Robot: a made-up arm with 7 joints. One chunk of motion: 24 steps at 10 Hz.
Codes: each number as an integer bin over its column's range. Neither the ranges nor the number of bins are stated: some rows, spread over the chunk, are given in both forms.
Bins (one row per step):
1: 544 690 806 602 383 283
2: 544 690 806 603 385 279
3: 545 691 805 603 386 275
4: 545 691 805 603 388 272
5: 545 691 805 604 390 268
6: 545 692 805 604 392 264
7: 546 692 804 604 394 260
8: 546 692 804 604 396 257
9: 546 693 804 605 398 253
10: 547 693 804 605 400 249
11: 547 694 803 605 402 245
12: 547 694 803 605 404 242
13: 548 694 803 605 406 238
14: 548 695 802 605 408 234
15: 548 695 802 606 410 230
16: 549 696 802 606 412 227
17: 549 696 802 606 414 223
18: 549 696 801 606 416 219
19: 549 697 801 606 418 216
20: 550 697 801 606 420 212
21: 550 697 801 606 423 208
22: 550 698 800 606 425 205
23: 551 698 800 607 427 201
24: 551 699 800 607 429 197
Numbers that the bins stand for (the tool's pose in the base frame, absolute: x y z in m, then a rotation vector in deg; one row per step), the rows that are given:
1: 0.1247 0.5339 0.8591 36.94 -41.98 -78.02
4: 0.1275 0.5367 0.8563 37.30 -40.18 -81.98
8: 0.1303 0.5395 0.8535 37.66 -37.30 -87.39
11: 0.1331 0.5451 0.8507 38.02 -35.14 -91.71
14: 0.1359 0.5479 0.8478 38.02 -32.97 -95.68
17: 0.1387 0.5508 0.8478 38.38 -30.81 -99.64
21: 0.1415 0.5536 0.8450 38.38 -27.57 -105.05
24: 0.1443 0.5592 0.8422 38.74 -25.41 -109.01
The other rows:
2: 0.1247 0.5339 0.8591 37.30 -41.26 -79.46
3: 0.1275 0.5367 0.8563 37.30 -40.90 -80.90
5: 0.1275 0.5367 0.8563 37.66 -39.46 -83.42
6: 0.1275 0.5395 0.8563 37.66 -38.74 -84.86
7: 0.1303 0.5395 0.8535 37.66 -38.02 -86.31
9: 0.1303 0.5423 0.8535 38.02 -36.58 -88.83
10: 0.1331 0.5423 0.8535 38.02 -35.86 -90.27
12: 0.1331 0.5451 0.8507 38.02 -34.41 -92.79
13: 0.1359 0.5451 0.8507 38.02 -33.69 -94.23
15: 0.1359 0.5479 0.8478 38.38 -32.25 -97.12
16: 0.1387 0.5508 0.8478 38.38 -31.53 -98.20
18: 0.1387 0.5508 0.8450 38.38 -30.09 -101.08
19: 0.1387 0.5536 0.8450 38.38 -29.37 -102.16
20: 0.1415 0.5536 0.8450 38.38 -28.65 -103.60
22: 0.1415 0.5564 0.8422 38.38 -26.85 -106.13
23: 0.1443 0.5564 0.8422 38.74 -26.13 -107.57

